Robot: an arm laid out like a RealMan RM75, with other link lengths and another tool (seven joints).
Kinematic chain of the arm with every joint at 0, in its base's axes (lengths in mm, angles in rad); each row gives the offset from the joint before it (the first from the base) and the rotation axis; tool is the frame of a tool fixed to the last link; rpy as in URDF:
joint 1: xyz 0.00 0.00 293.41 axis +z
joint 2: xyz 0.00 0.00 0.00 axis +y
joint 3: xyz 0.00 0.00 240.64 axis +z
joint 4: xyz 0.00 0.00 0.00 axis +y
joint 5: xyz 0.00 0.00 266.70 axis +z
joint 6: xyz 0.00 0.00 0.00 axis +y
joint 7: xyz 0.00 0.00 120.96 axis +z
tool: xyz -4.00 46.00 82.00 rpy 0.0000 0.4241 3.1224
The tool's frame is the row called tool.
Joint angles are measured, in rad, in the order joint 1, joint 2, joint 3, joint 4, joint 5, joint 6, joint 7. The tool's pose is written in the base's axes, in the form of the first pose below.
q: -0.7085 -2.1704 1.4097 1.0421 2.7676 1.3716 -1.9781
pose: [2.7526, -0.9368, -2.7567, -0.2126, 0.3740, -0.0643]
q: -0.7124 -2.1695 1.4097 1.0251 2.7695 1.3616 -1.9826
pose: [2.7468, -0.9392, -2.7442, -0.2155, 0.3743, -0.0662]
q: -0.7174 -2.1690 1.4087 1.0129 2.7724 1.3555 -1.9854
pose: [2.7422, -0.9421, -2.7366, -0.2170, 0.3749, -0.0672]
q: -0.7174 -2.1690 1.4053 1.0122 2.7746 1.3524 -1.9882
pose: [2.7332, -0.9390, -2.7267, -0.2174, 0.3759, -0.0669]
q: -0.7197 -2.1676 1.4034 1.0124 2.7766 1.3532 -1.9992
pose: [2.7209, -0.9361, -2.7090, -0.2169, 0.3769, -0.0661]
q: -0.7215 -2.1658 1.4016 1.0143 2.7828 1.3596 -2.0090
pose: [2.7095, -0.9394, -2.6916, -0.2171, 0.3773, -0.0643]
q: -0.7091 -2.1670 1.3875 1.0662 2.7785 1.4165 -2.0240
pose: [2.7224, -0.9282, -2.6787, -0.2093, 0.3729, -0.0558]
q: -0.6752 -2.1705 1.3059 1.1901 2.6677 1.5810 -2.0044
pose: [2.8843, -0.8228, -2.7499, -0.1801, 0.3543, -0.0337]
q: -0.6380 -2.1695 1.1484 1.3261 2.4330 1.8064 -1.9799
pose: [3.1031, -0.5890, -2.8499, -0.1363, 0.3271, 0.0082]
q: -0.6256 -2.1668 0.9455 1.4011 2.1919 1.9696 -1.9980
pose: [-3.0818, -0.3107, -2.8694, -0.1032, 0.3120, 0.0611]
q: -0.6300 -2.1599 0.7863 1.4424 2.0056 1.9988 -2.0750
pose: [-3.0978, -0.0721, -2.8232, -0.0790, 0.3162, 0.1061]
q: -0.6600 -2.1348 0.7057 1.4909 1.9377 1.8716 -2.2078
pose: [3.0703, 0.0946, -2.7119, -0.0532, 0.3490, 0.1429]
